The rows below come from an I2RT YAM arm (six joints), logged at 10 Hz.
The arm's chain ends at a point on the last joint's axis. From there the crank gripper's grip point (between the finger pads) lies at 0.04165 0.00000 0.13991 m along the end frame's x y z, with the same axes.
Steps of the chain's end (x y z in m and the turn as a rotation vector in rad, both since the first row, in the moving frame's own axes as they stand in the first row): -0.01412 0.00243 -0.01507 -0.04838 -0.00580 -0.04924; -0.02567 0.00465 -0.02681 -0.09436 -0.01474 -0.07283; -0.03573 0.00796 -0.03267 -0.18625 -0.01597 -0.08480; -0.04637 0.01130 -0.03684 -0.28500 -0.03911 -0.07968; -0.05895 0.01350 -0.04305 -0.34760 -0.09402 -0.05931; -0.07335 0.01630 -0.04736 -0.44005 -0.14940 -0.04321; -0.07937 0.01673 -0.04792 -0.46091 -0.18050 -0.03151; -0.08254 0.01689 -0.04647 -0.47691 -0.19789 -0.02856
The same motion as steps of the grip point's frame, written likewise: -0.01482 0.00717 -0.01495 -0.04838 -0.00580 -0.04924; -0.02736 0.01490 -0.02669 -0.09436 -0.01474 -0.07283; -0.03700 0.03048 -0.03412 -0.18625 -0.01597 -0.08480; -0.05035 0.04776 -0.04051 -0.28500 -0.03911 -0.07968; -0.07064 0.05970 -0.04777 -0.34760 -0.09402 -0.05931; -0.09269 0.07571 -0.05581 -0.44005 -0.14940 -0.04321; -0.10329 0.07943 -0.05720 -0.46091 -0.18050 -0.03151; -0.10889 0.08185 -0.05655 -0.47691 -0.19789 -0.02856
